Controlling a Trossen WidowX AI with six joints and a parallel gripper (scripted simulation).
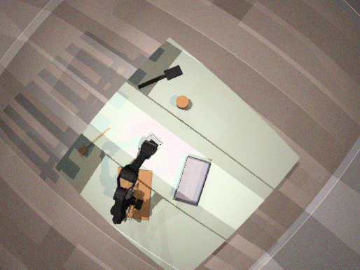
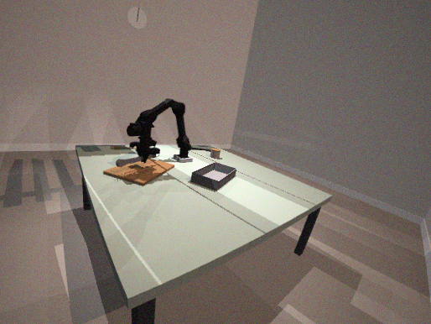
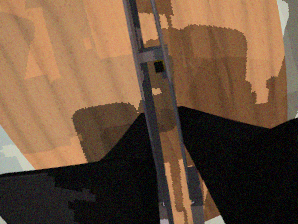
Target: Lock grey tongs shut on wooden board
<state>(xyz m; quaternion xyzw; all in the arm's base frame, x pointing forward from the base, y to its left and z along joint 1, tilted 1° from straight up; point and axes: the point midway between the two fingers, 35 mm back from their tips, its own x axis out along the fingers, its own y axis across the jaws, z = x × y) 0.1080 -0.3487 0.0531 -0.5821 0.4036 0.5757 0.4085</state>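
Right now the wooden board is 4 cm below my gripper tip. Round my gripper tip: black spatula 75 cm to the left, 36 cm behind, 4 cm below; orange puck 70 cm to the left, 14 cm behind, 1 cm below; roasting tin 34 cm to the left, 25 cm ahead, 2 cm below.
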